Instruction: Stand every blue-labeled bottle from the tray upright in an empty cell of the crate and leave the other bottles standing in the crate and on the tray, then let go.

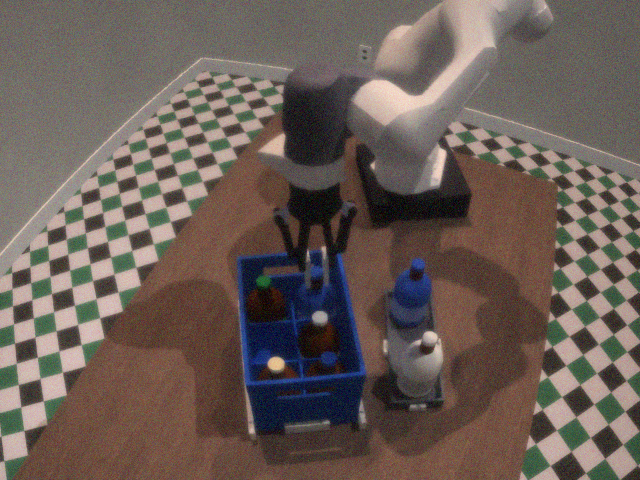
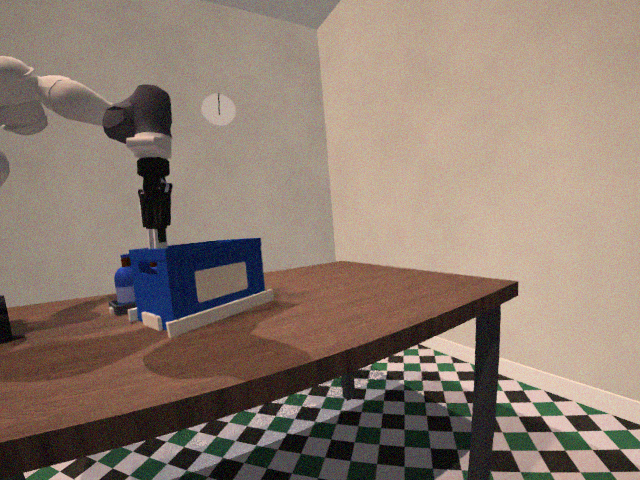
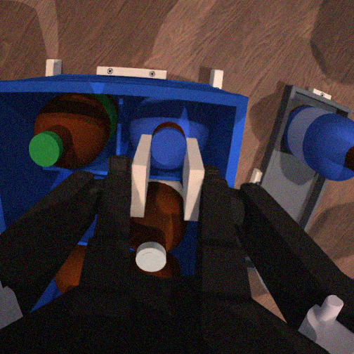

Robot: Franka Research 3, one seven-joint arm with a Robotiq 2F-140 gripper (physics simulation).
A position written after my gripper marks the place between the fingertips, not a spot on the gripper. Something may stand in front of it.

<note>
In view: my gripper (image 1: 316, 280), a white-capped brown bottle (image 1: 318, 336), a green-capped brown bottle (image 1: 265, 303) and a white bottle (image 1: 422, 360).
The white-capped brown bottle is seen too in image 3 (image 3: 162, 227). The green-capped brown bottle is seen too in image 3 (image 3: 70, 130). My gripper also shows in image 2 (image 2: 158, 257) and in image 3 (image 3: 167, 155).
</note>
